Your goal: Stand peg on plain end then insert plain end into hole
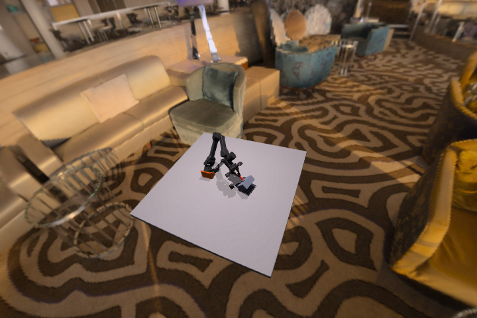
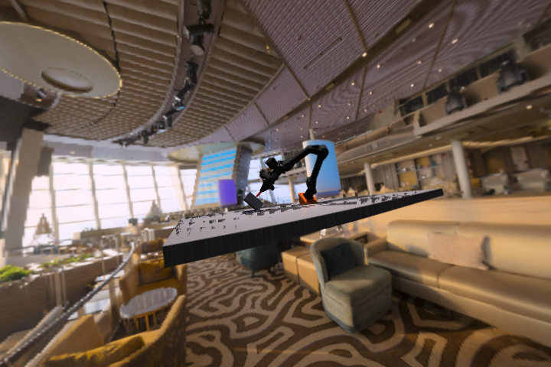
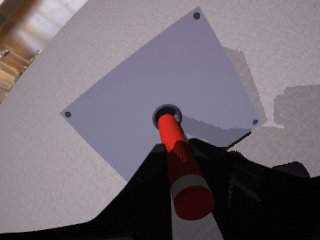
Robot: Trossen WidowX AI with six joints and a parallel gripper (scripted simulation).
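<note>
The red peg is 10 mm behind my gripper tip and 10 mm above it. From my gripper tip the other things lie so: sloped panel: 60 mm below, 50 mm ahead, 20 mm to the right.
</note>
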